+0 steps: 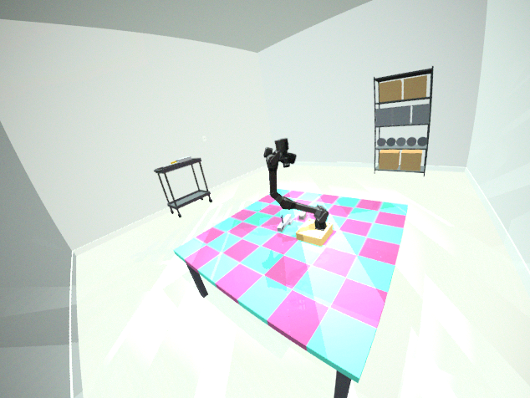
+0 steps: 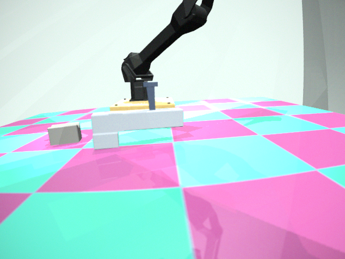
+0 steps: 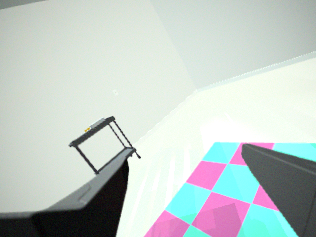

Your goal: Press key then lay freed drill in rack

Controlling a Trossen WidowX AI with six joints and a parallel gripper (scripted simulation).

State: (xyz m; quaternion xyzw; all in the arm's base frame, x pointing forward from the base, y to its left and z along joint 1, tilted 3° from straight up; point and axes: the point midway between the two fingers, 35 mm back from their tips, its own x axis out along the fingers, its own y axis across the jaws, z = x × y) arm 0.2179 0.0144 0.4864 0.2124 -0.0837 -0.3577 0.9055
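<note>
Now: gripper tip 10 mm short of the blue t-shaped key, 30 mm to the right of it and 460 mm above it. Also, from my gripper tip: drill (20 mm ahead, 30 mm to the right, 500 mm below); then small grey block (30 mm behind, 180 mm to the right, 520 mm below); then white housing block (20 mm ahead, 10 mm to the right, 500 mm below).
</note>
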